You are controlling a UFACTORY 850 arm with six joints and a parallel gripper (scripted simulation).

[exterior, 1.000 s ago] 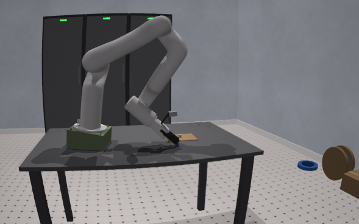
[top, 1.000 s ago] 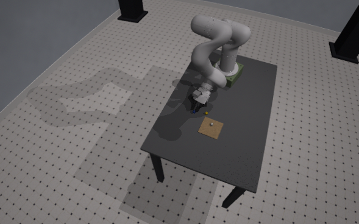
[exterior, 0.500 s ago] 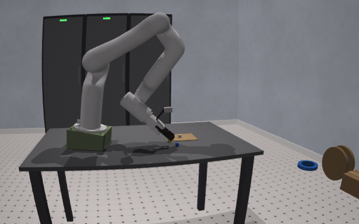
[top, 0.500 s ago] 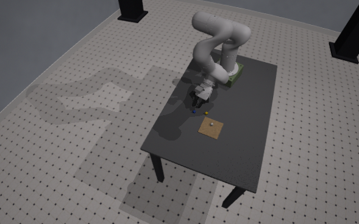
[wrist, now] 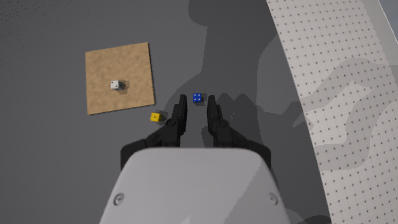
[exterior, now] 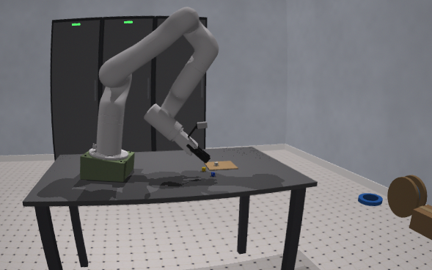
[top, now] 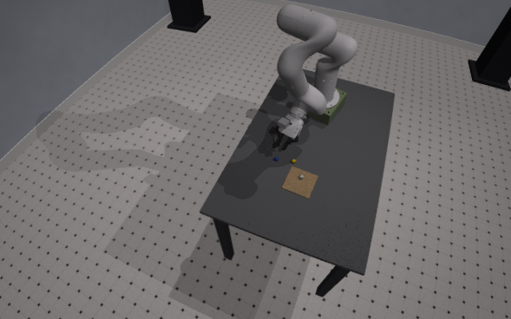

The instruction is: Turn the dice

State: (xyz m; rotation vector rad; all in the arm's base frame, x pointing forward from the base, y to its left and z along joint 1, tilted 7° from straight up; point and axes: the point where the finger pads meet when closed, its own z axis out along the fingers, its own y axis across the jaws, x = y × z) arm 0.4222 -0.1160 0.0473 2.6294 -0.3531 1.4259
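Now: the blue die 80 mm below my hand, 40 mm ahead of it and 10 mm to the right of it. Also, from my hand: yellow die (80 mm to the left, 80 mm below, 20 mm ahead); white die (140 mm to the left, 100 mm ahead, 80 mm below); tan mat (140 mm to the left, 120 mm ahead, 90 mm below).
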